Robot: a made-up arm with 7 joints.
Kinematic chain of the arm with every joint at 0, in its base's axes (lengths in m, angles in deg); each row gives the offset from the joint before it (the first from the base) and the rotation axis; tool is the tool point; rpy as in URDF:
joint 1: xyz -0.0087 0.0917 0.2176 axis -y
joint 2: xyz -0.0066 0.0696 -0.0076 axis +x
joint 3: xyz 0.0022 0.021 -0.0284 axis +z
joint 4: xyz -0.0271 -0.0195 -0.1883 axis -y
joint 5: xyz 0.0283 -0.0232 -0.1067 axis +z
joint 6: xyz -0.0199 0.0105 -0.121 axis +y
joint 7: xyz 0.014 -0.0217 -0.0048 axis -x
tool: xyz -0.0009 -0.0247 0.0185 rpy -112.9 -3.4 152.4
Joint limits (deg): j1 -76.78..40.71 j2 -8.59..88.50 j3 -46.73..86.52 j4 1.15..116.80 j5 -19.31..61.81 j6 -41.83..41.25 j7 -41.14..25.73
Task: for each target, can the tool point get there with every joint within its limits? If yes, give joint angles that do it. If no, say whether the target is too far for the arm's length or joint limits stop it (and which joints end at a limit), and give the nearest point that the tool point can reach.
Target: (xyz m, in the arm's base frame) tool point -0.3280 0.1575 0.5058
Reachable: no: joint limits stop it (at a limit: joint 1, joint 2, joint 3, joint 5, joint 7) | nearest point -0.0768 0.2673 0.4193 | short by 0.287 m
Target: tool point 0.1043 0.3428 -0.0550
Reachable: yes | joints -23.31 31.63 30.29 68.48 25.67 10.30 -27.73
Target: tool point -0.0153 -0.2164 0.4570
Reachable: no: joint limits stop it (at a limit: joint 1, joint 2, joint 4, joint 6, joint 7) | nearest point 0.0666 0.0014 0.2209 | short by 0.332 m
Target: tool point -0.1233 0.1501 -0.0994
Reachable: yes | joints -56.48 11.47 -0.16 70.72 26.15 8.06 -33.56
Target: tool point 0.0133 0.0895 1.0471
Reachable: no: too far | nearest point -0.0027 0.2941 0.4435 | short by 0.638 m
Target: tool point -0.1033 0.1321 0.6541
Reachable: no: joint limits stop it (at a limit: joint 2, joint 3, joint 6, joint 7) | nearest point -0.0531 0.2565 0.4227 | short by 0.267 m
